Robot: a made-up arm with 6 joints.
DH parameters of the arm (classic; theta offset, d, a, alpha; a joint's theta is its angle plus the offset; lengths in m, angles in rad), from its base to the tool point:
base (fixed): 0.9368 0 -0.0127 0
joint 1: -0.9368 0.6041 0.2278 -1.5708
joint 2: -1.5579 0 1.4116 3.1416
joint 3: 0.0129 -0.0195 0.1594 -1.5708
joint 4: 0 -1.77 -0.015 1.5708
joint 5: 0 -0.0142 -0.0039 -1.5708
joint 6: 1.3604 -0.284 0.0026 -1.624
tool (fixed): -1.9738 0.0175 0 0
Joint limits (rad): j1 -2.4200..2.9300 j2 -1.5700..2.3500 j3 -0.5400..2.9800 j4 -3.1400..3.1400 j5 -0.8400..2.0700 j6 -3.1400..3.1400
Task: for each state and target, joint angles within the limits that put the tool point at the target. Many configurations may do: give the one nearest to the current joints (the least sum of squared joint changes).
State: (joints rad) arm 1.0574 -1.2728 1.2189 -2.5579 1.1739 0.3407
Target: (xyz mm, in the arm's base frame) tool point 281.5 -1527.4 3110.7
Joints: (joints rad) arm 1.6673 -1.0432 0.8507 -2.5155 1.3095 0.3372
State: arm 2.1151 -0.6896 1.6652 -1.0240 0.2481 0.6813
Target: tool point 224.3 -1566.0 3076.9
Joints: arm 1.7035 -0.0413 2.4615 -1.0028 0.3276 0.6775
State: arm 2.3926 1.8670 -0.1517 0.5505 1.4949 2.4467
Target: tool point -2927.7 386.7 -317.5
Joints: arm 2.9300 1.3324 0.4008 0.8731 1.4859 2.4573
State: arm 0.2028 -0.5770 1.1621 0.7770 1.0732 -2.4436
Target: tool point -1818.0 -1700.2 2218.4
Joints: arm 0.8348 -0.7869 1.8177 0.6933 1.4980 -2.4574
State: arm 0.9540 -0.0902 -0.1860 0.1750 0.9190 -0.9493
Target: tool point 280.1 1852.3 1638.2
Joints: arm 1.3134 -0.1654 -0.5400 0.6377 1.2622 -0.9777
